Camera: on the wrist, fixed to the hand. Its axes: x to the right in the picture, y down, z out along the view.
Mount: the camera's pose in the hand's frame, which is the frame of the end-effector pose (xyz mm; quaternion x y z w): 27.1 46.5 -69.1 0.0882 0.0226 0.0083 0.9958
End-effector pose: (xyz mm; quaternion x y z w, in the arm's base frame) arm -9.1 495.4 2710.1 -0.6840 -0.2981 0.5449 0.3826
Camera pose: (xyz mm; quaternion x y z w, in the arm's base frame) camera 63.9 479.4 2664.5 -0.6622 -0.2345 0.5566 0.4435
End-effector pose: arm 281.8 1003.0 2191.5 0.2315 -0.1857 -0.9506 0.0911
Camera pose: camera 294.9 932.0 2141.9 0.2585 -0.2686 -0.9242 0.0824
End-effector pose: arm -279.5 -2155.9 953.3 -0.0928 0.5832 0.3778 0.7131
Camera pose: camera -361.3 -2151.4 922.3 -0.0332 0.6310 0.3286 0.7020
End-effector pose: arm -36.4 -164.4 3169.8 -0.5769 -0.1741 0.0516 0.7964
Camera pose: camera 17.7 -203.7 3113.2 -0.5068 -0.1460 0.0603 0.8474
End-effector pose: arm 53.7 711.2 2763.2 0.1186 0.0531 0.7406 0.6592
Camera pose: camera -10.9 737.6 2710.2 0.1600 0.1321 0.7410 0.6387
